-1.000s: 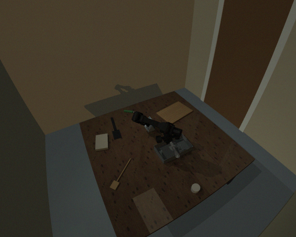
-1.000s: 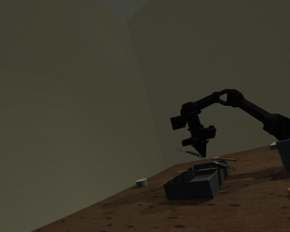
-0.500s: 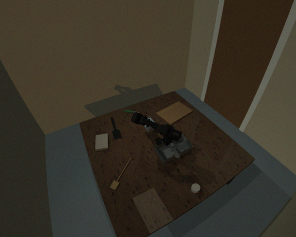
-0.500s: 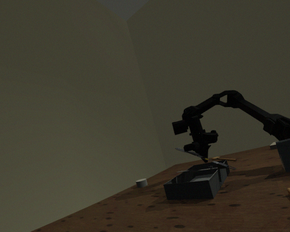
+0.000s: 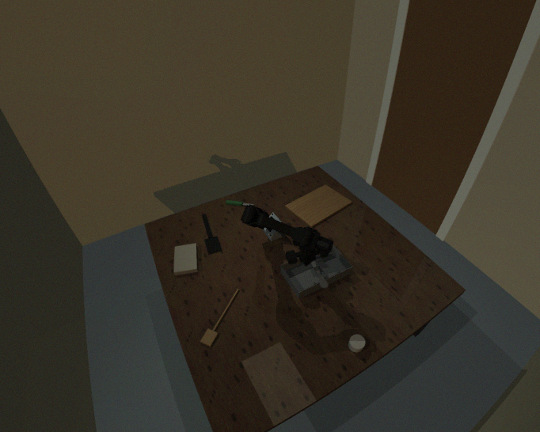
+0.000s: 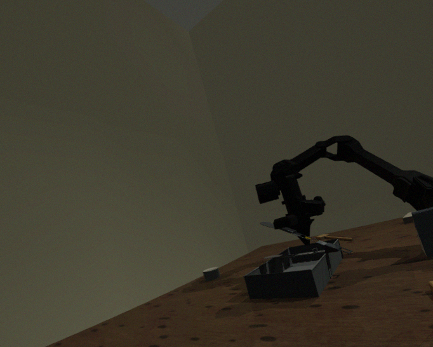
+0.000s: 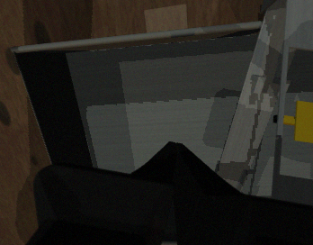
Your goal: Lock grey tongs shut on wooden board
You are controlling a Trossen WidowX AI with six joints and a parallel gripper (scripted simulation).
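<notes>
Now: the grey roasting tin 2 cm ahead of my gripper tip, 5 cm to the left of it and 4 cm below it. Round my gripper tip: yellow slider piece (2 cm behind, 5 cm to the left, 3 cm above); white cylinder (42 cm ahead, 2 cm to the right, 5 cm below); wooden board (40 cm behind, 38 cm to the left, 6 cm below).
</notes>
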